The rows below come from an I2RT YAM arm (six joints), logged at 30 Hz.
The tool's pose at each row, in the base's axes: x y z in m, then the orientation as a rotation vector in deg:
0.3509, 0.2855, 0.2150, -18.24, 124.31, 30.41
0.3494, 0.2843, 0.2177, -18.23, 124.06, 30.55
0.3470, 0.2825, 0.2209, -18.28, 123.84, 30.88
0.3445, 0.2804, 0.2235, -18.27, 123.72, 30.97
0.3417, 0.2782, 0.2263, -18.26, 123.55, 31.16
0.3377, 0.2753, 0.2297, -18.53, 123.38, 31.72
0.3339, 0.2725, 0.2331, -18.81, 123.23, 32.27
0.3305, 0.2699, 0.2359, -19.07, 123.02, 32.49
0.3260, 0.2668, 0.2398, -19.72, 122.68, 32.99
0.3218, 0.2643, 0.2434, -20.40, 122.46, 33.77
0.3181, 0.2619, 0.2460, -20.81, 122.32, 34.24
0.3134, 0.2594, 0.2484, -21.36, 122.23, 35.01
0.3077, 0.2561, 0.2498, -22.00, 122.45, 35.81
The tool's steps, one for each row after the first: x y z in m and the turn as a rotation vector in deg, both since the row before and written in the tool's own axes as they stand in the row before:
-0.0012, 0.0003, -0.0031, -0.12, -0.23, 0.00
-0.0011, 0.0002, -0.0042, -0.27, -0.18, 0.04
-0.0005, -0.0001, -0.0041, -0.07, -0.11, 0.01
-0.0005, 0.0000, -0.0045, -0.15, -0.15, 0.04
-0.0003, 0.0000, -0.0060, -0.51, -0.06, -0.01
-0.0004, 0.0001, -0.0058, -0.51, -0.04, -0.01
-0.0002, 0.0000, -0.0051, -0.27, -0.12, -0.14
-0.0004, 0.0003, -0.0067, -0.62, -0.12, -0.33
-0.0004, 0.0007, -0.0060, -0.83, 0.02, -0.21
0.0001, 0.0004, -0.0051, -0.50, 0.01, -0.13
0.0009, 0.0007, -0.0057, -0.76, 0.12, -0.08
0.0023, 0.0003, -0.0063, -0.78, 0.44, -0.04

